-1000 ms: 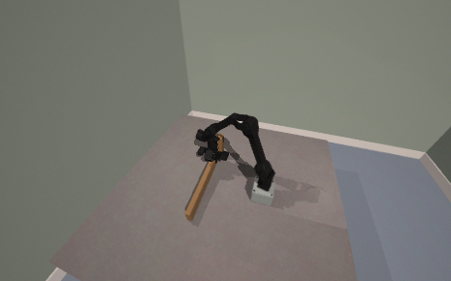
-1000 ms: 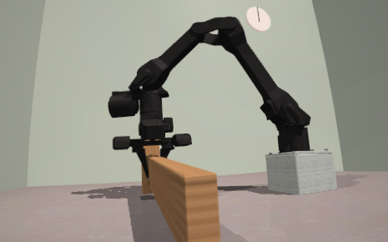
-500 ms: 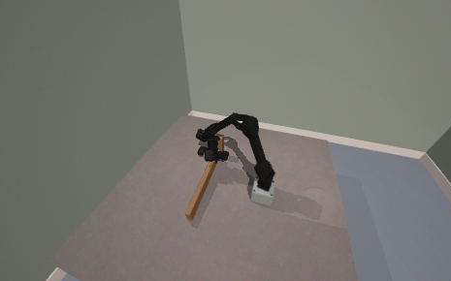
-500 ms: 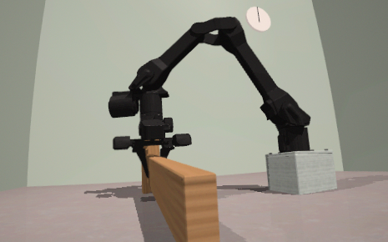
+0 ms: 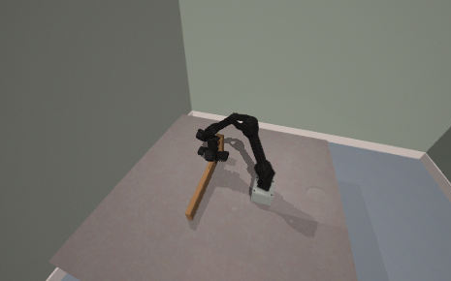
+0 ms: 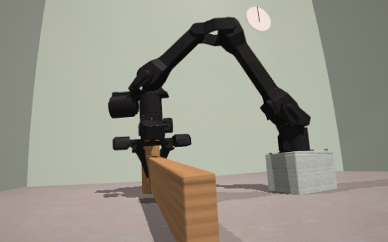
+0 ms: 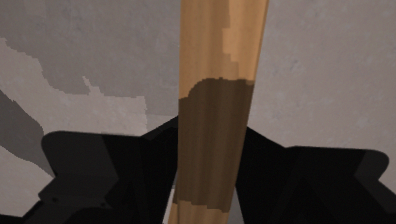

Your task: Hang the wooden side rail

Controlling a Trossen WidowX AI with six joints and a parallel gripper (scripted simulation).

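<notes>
My gripper tip is 110 mm to the left of the headboard post, 40 mm below it and 20 mm short of it.
</notes>
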